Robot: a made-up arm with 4 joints.
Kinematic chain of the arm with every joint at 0, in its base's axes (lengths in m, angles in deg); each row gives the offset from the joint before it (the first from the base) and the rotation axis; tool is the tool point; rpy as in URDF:
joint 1: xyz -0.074 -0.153 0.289 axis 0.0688 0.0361 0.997
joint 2: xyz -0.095 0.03 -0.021 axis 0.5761 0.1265 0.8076
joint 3: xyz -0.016 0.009 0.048 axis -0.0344 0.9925 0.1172
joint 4: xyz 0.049 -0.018 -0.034 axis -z
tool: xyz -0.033 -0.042 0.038 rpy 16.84 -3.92 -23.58
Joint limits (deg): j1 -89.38..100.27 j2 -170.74..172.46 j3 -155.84..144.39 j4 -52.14..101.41
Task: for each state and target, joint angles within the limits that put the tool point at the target. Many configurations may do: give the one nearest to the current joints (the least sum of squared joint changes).
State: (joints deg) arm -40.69 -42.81 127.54 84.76
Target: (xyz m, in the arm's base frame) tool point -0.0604 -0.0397 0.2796
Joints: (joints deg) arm -54.71 -60.21 124.46 86.88
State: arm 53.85 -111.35 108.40 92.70
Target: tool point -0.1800 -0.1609 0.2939
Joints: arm 47.39 -79.06 108.79 75.57
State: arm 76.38 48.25 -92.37 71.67
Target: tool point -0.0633 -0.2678 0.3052
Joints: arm 100.27 12.32 -76.09 50.12
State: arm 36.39 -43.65 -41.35 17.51
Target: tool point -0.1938 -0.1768 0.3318
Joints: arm 13.19 -24.63 -28.88 7.55
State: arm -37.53 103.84 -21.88 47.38
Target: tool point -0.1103 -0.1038 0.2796
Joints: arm -63.38 103.33 -20.72 56.16
